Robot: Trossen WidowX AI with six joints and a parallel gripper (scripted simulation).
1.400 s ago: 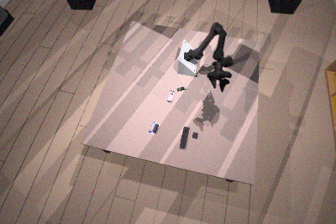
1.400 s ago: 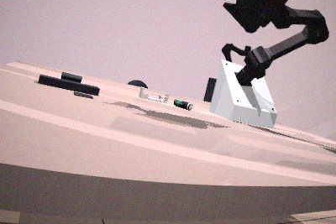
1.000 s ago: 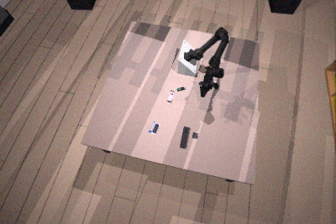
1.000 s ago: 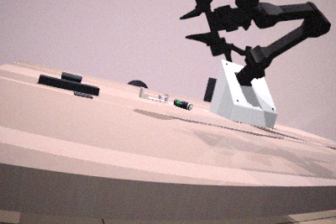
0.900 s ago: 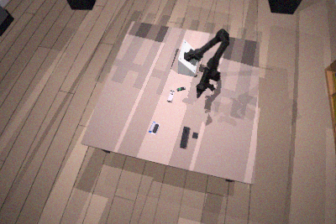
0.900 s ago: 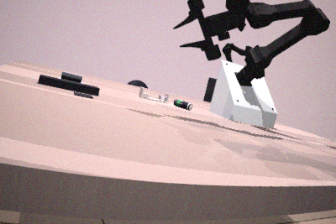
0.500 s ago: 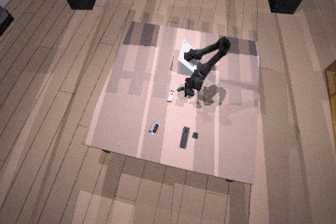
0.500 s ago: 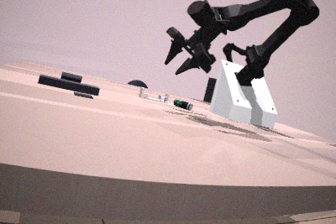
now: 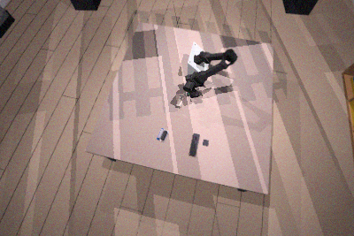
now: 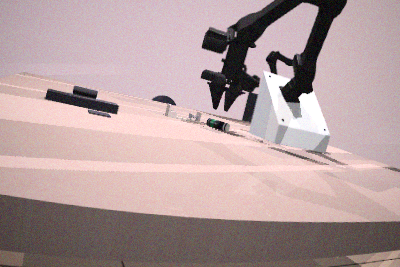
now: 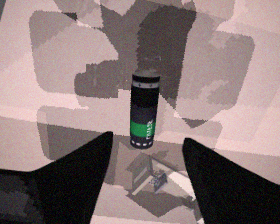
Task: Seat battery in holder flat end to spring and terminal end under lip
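Now: gripper tip 4 cm above the battery. Round my gripper tip: black bar: 40 cm ahead, 5 cm to the left, 4 cm below.
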